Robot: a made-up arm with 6 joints.
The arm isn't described. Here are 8 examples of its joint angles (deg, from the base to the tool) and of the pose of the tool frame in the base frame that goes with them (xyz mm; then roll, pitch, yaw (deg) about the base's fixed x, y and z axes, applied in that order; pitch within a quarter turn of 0, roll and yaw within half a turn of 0).
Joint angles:
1: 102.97 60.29 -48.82 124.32 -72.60 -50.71
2: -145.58 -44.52 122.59 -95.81 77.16 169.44
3: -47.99 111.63 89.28 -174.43 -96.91 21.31
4: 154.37 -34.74 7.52 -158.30 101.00 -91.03
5: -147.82 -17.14 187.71 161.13 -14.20 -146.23
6: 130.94 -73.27 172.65 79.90 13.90 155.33
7: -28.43 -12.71 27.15 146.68 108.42 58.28
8: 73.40 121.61 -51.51 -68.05 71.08 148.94
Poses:
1: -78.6 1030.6 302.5 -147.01 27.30 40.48
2: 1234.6 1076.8 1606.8 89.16 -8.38 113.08
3: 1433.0 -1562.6 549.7 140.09 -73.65 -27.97
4: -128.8 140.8 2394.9 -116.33 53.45 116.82
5: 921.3 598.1 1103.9 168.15 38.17 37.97
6: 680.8 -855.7 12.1 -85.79 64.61 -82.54
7: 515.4 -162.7 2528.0 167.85 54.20 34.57
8: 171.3 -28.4 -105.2 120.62 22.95 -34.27
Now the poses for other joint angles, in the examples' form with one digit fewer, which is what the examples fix.
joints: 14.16 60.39 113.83 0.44 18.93 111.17
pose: 1408 356 2492 -112.0 -72.4 14.6
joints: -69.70 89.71 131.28 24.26 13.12 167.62
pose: 650 -1705 1863 161.5 -53.2 -60.7
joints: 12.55 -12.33 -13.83 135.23 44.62 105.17
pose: 968 315 2003 130.2 31.1 47.9
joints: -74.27 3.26 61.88 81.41 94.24 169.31
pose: 306 -371 2857 41.7 -0.8 25.3
